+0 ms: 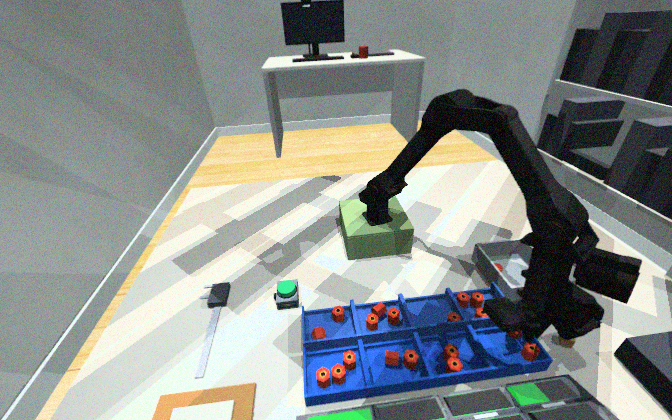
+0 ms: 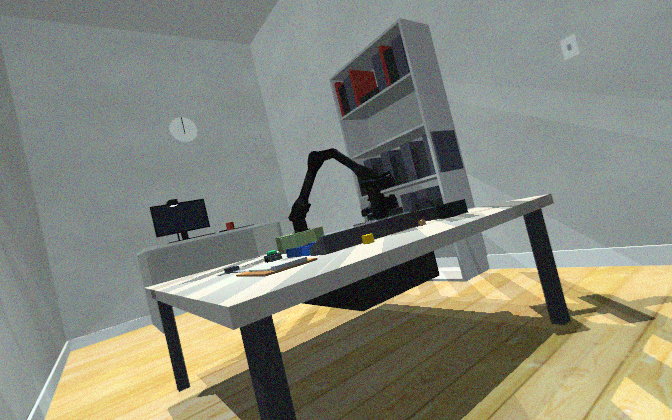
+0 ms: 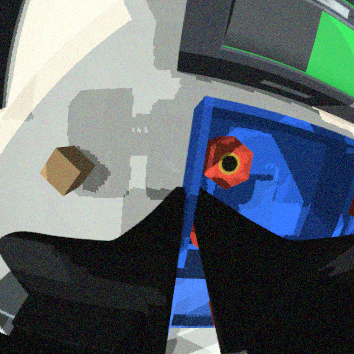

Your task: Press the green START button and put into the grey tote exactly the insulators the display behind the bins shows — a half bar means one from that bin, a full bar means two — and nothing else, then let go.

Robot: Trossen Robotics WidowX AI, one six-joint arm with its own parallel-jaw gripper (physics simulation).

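Places are measured from the arm's base along level axes (x ahead, y left, z up), in centimetres.
Where they show: gripper, fingertip midpoint: point(image 1: 529, 340) point(image 3: 187, 194); arm's base, origin of the base link: point(image 1: 377, 217) point(image 2: 301, 231).
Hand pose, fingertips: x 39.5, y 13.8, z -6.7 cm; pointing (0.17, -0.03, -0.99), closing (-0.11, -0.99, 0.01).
Each offset is from my fingertips to the top centre of the thing. "pt": to the spot under its first point.
My gripper point(image 1: 515, 331) point(image 3: 187, 194) is down in the rightmost bin of the blue bin tray point(image 1: 306, 375) point(image 3: 197, 140). Its fingers are shut to a thin slit. Only a sliver of red shows in the slit, and nothing is plainly held. A red hexagonal insulator @(dx +1.9, dy -2.0, dz +1.4 cm) point(image 1: 530, 351) point(image 3: 228, 163) lies just ahead of the fingertips in that bin. Several more insulators lie in the other bins. The grey tote @(dx -15.1, dy +11.0, dz +3.8 cm) point(image 1: 484, 254) stands right of the arm's base with one red insulator @(dx -17.0, dy +7.5, dz +1.3 cm) point(image 1: 498, 267) in it. The green START button @(dx -27.9, dy -41.7, dz +2.4 cm) point(image 1: 286, 288) sits left of the bins. The display @(pt dx +8.0, dy -10.3, dz +3.0 cm) point(image 1: 526, 393) point(image 3: 330, 53) shows green bars.
The arm's green base block point(image 1: 376, 242) stands mid-table. A grey tool with a dark head @(pt dx -31.2, dy -57.7, dz +0.3 cm) point(image 1: 215, 300) and a brown board @(pt dx -10.4, dy -60.0, dz -1.0 cm) point(image 1: 201, 400) lie at the left. A small brown cube point(image 3: 67, 170) point(image 2: 421, 222) lies beside the bins' end. A yellow cube @(dx +16.0, dy -34.7, dz +1.1 cm) point(image 2: 368, 238) sits near the table edge.
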